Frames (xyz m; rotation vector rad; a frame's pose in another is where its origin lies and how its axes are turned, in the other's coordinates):
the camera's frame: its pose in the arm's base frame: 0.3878 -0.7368 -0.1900 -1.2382 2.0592 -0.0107
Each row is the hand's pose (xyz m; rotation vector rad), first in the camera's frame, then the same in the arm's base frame.
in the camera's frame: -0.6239 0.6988 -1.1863 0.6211 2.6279 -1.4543
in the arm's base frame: -0.6631 -0.2835 0.7974 0.7493 -0.2585 1.7433
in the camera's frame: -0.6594 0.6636 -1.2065 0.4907 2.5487 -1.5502
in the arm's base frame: -0.6380 -0.2819 0.8451 0.8794 -0.2446 1.6837
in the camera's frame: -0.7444 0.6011 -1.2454 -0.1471 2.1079 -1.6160
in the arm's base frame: -0.5892 -0.2632 0.9447 1.4212 -0.4368 1.2764
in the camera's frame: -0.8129 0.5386 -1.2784 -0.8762 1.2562 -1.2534
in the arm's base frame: -0.5416 -0.2553 1.0305 2.0645 -0.9525 0.3850
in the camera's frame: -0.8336 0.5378 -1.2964 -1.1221 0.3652 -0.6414
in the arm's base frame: -0.5457 -0.2459 1.0559 2.3618 -1.6110 -0.6596
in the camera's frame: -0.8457 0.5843 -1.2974 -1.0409 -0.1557 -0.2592
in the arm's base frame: -0.5785 -0.2119 1.0472 -2.0031 1.7453 1.1140
